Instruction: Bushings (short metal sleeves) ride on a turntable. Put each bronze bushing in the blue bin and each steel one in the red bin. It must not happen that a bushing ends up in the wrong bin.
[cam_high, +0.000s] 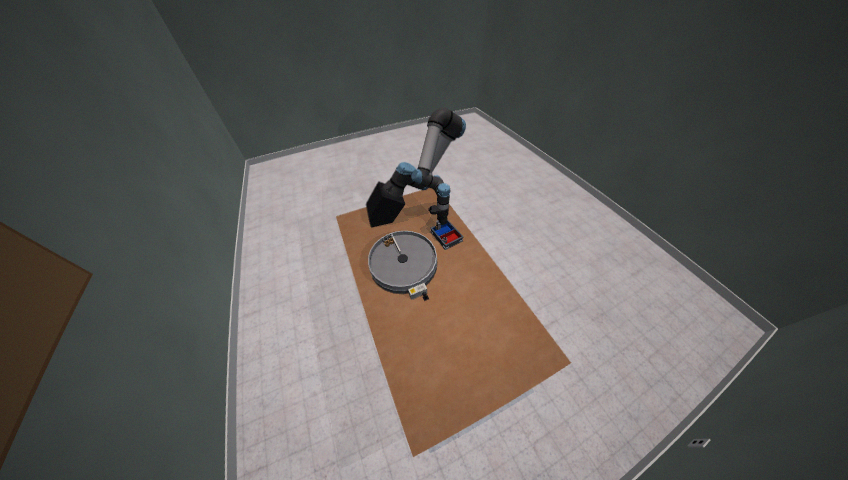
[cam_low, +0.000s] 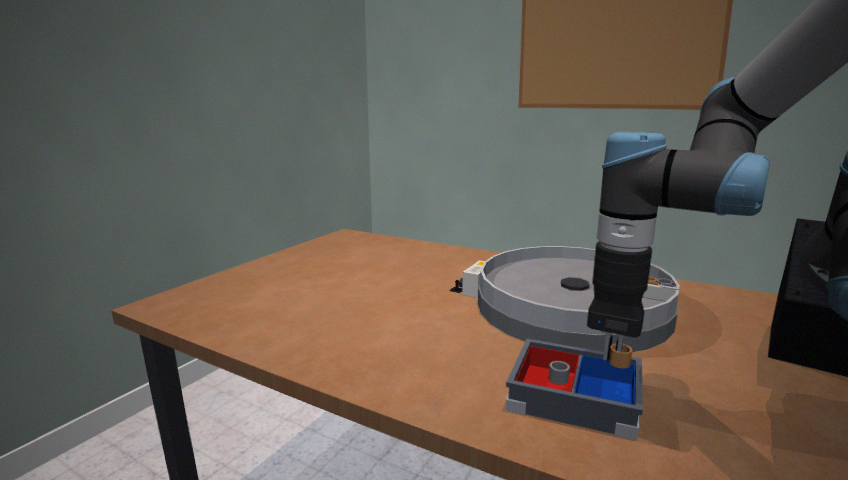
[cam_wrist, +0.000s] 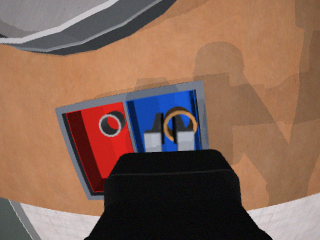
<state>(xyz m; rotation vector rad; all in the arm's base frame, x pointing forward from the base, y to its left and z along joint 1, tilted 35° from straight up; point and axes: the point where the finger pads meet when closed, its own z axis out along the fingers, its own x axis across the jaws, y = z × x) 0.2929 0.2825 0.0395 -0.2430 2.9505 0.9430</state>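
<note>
Right now my hand is 5 cm to the right of the bin, 5 cm above it and 4 cm short of it. The rest, counted from my hand: grey turntable: 29 cm to the right, 18 cm ahead, 3 cm below.
</note>
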